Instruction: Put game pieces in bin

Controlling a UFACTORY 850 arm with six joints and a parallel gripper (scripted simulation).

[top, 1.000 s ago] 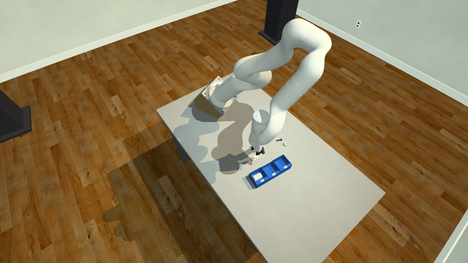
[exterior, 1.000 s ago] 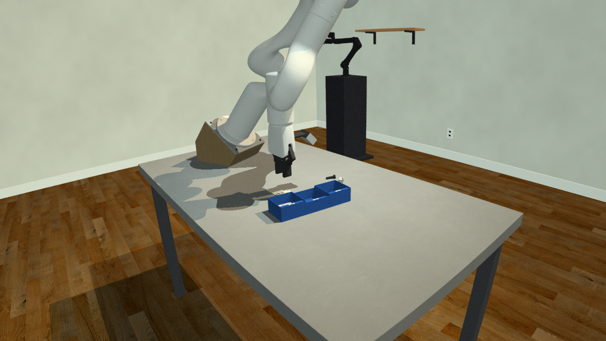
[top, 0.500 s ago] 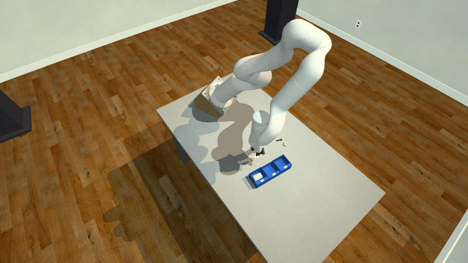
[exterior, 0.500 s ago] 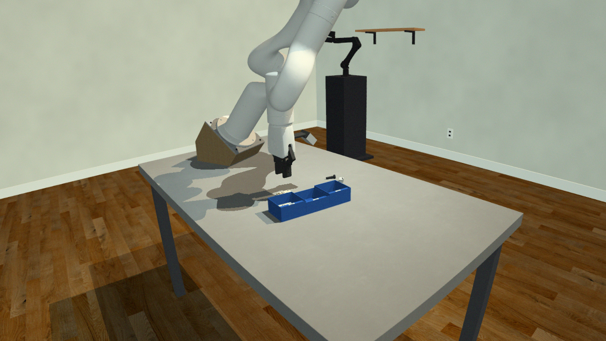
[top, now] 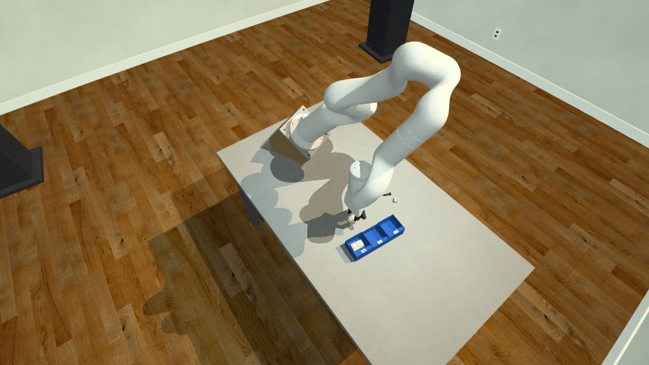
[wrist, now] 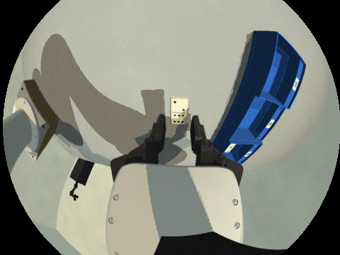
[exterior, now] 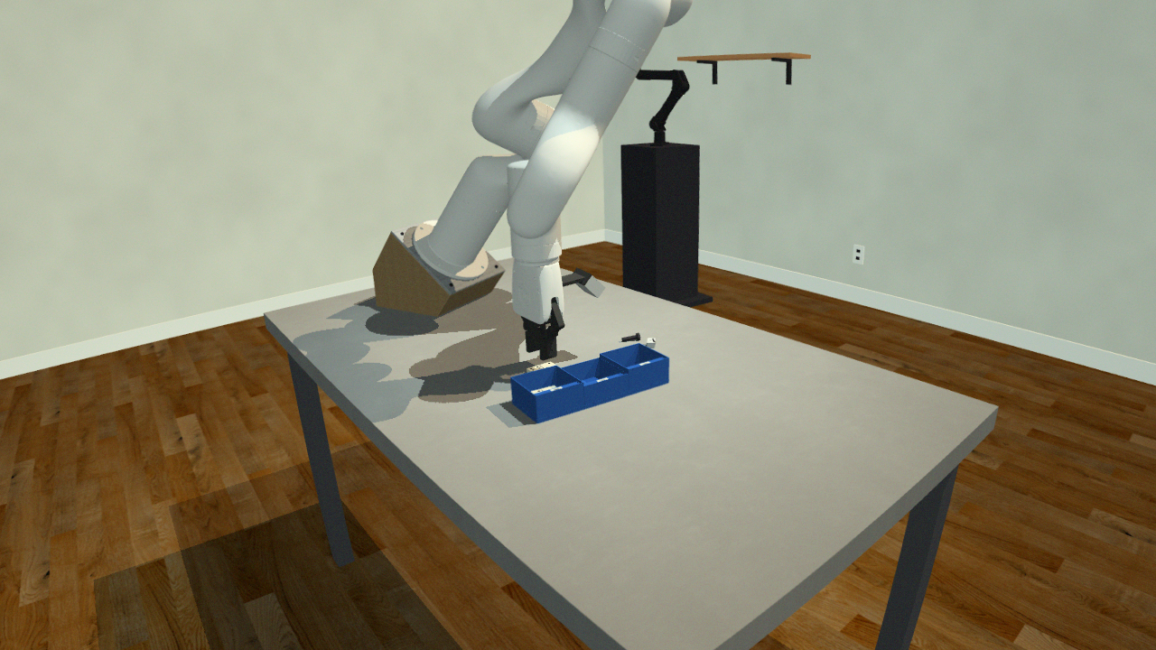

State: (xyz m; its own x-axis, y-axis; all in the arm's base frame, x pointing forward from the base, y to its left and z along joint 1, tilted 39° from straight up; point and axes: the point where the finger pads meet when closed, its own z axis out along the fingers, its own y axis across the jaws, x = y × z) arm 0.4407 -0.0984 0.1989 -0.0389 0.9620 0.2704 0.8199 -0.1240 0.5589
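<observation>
Right now my hand is 12 cm short of the white domino, 6 cm to the left of it and 4 cm above it. Also, from my hand: blue three-part bin (13 cm ahead, 3 cm below, 2 cm to the left); white part (23 cm to the left, 4 cm below, 2 cm ahead); black bolt (22 cm to the left, 4 cm below, 2 cm behind).
</observation>
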